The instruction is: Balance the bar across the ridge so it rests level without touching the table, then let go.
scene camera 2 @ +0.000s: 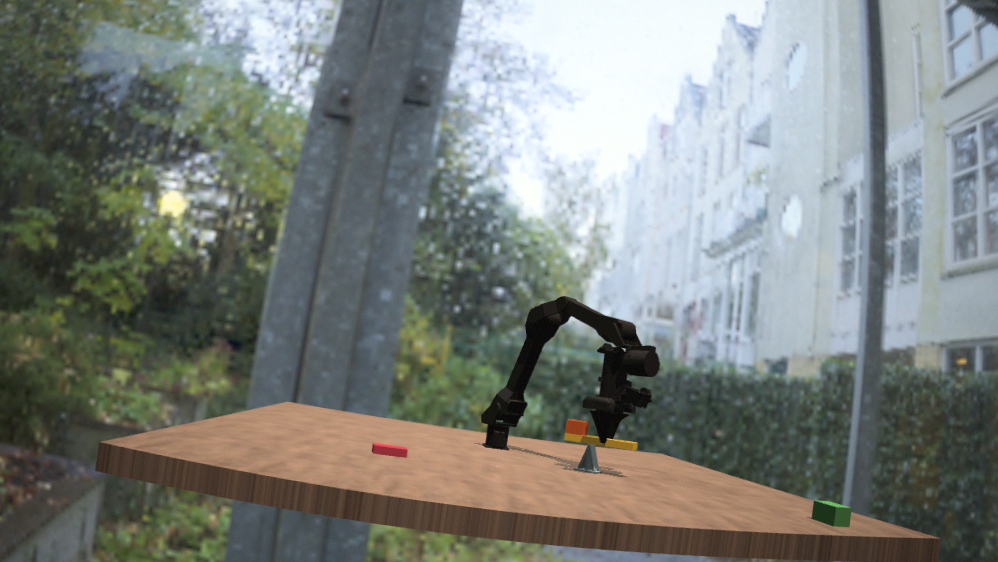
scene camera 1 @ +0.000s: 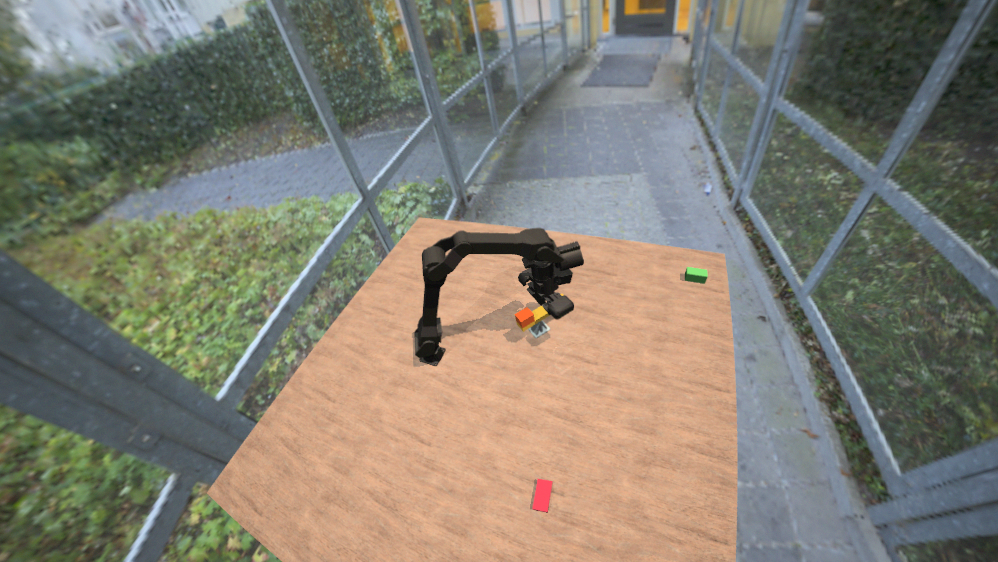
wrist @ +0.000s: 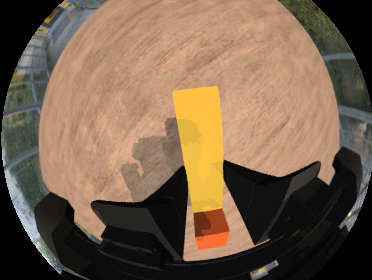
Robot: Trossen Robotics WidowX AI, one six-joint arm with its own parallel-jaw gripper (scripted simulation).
My gripper shows in scene camera 2, in scene camera 1 (546,310) and in the wrist view. The same spot on my gripper: (scene camera 2: 606,422) is (wrist: 261,175).
